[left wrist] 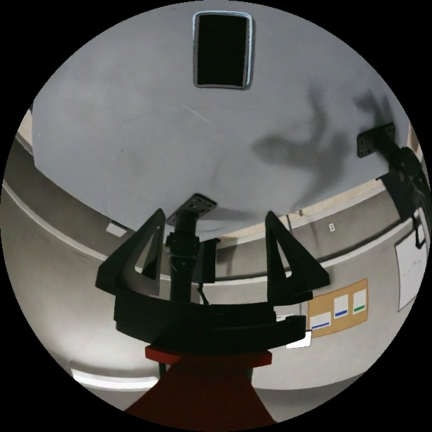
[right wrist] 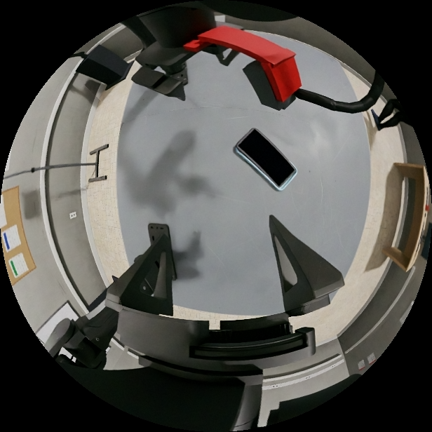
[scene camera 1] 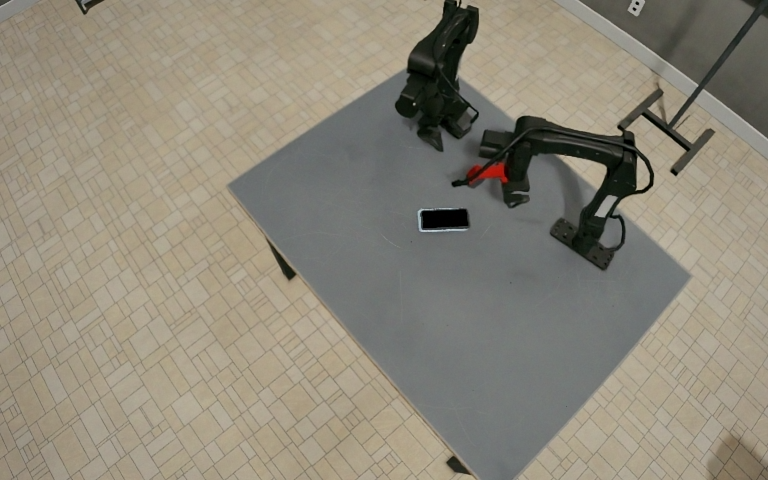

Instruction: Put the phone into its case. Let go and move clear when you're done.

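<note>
The black-screened phone [scene camera 1: 444, 218] [left wrist: 222, 49] [right wrist: 267, 156] lies face up inside the outline of its light blue case [scene camera 1: 444, 230] [left wrist: 251, 40] [right wrist: 275, 187] on the table. The case rim shows along several sides of the phone's grey edge; how deep the phone sits is hard to tell. My left gripper [scene camera 1: 516, 196] [left wrist: 214, 213] is open and empty, above the table to the upper right of the phone in the scene view, apart from it. My right gripper [scene camera 1: 451, 143] [right wrist: 214, 229] is open and empty, farther off above the phone in that view, touching neither phone nor case.
The grey table [scene camera 1: 385, 316] carries both arms. The left arm's base plate [scene camera 1: 582, 243] is bolted at its right side in the scene view. The left arm's red wrist mount [scene camera 1: 489, 171] [right wrist: 250, 45] is between the grippers and the phone's area. A metal stand [scene camera 1: 665, 127] is on the floor beyond.
</note>
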